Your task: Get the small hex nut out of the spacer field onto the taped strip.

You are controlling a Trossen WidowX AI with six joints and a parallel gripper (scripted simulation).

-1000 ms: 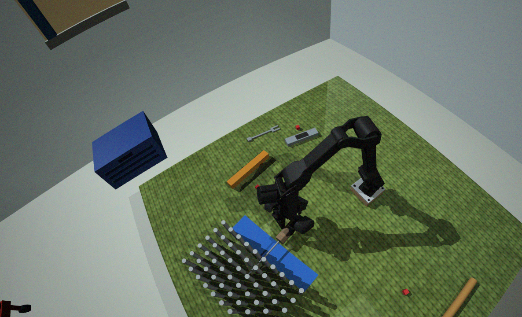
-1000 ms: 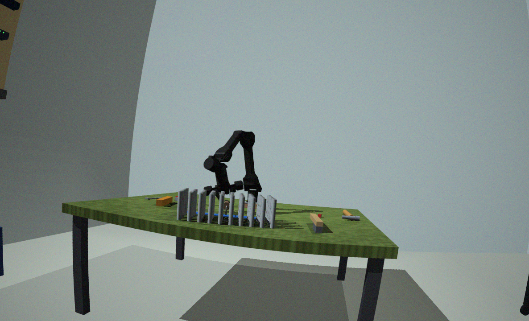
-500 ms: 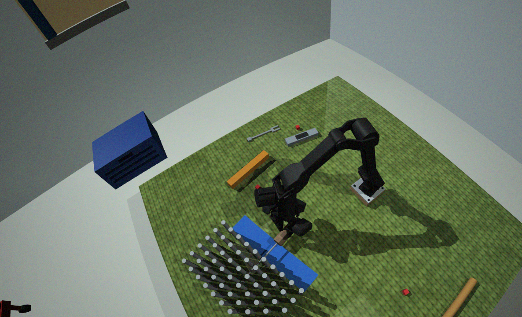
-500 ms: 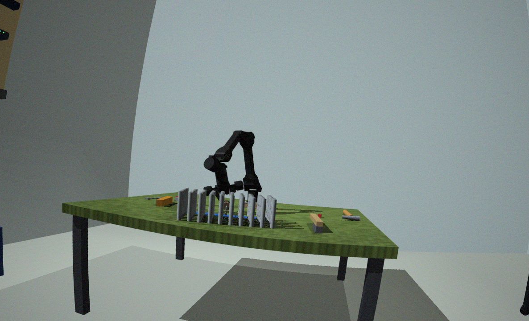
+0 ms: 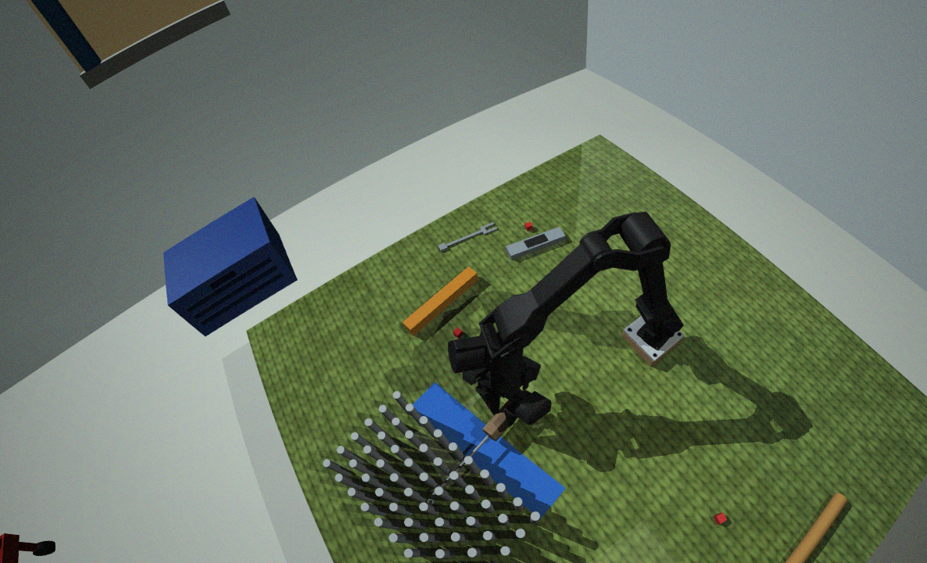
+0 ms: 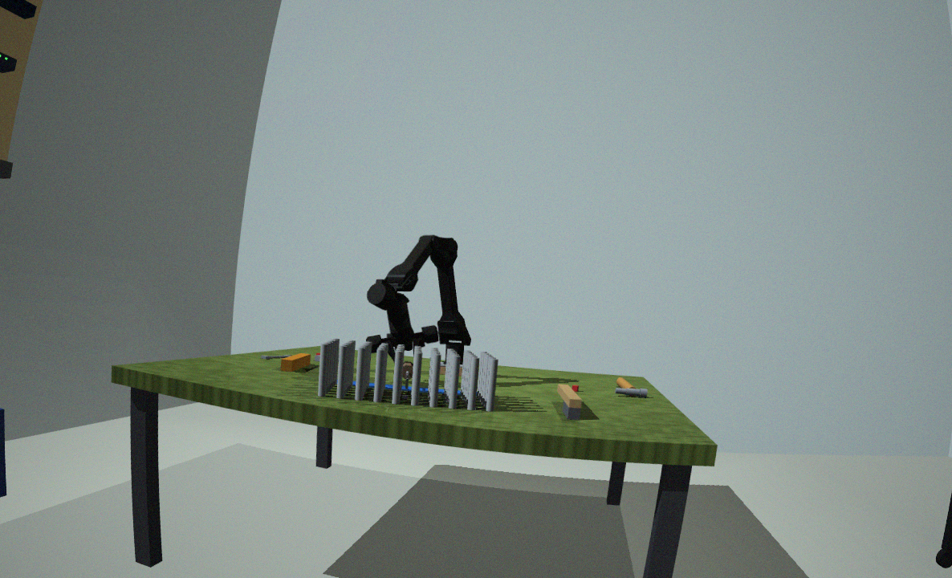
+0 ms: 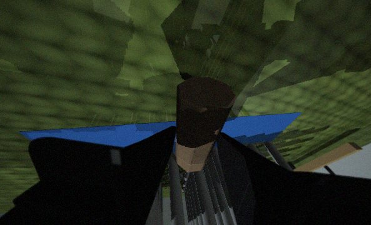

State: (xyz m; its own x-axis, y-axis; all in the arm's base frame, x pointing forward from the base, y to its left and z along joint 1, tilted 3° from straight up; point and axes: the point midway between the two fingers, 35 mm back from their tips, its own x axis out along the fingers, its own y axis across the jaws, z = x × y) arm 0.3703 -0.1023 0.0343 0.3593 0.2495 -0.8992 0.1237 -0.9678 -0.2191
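Right now the blue taped strip is 60 mm ahead of my gripper tip, 40 mm below it and 10 mm to the left of it. Also, from my gripper tip: hex nut: 220 mm ahead, 40 mm below, 30 mm to the left; hook tool: 100 mm ahead, 10 mm to the left, 10 mm below; orange bar: 330 mm to the right, 90 mm behind, 20 mm below.
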